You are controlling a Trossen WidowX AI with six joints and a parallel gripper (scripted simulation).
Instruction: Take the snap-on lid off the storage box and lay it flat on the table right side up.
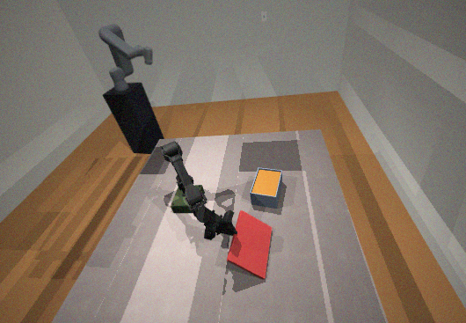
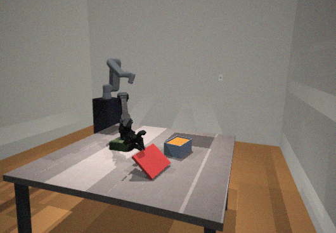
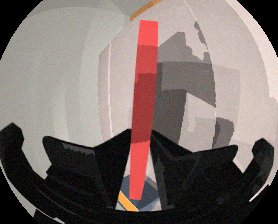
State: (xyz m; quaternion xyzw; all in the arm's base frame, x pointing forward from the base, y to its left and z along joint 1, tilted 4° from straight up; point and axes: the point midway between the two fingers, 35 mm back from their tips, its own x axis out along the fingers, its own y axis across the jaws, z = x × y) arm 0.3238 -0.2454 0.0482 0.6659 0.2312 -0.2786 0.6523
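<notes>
Now: the lid 7 cm ahead of my gripper tip and 5 cm below it. Also, from my gripper tip: storage box (9 cm ahead, 35 cm to the left, 7 cm below).
</notes>
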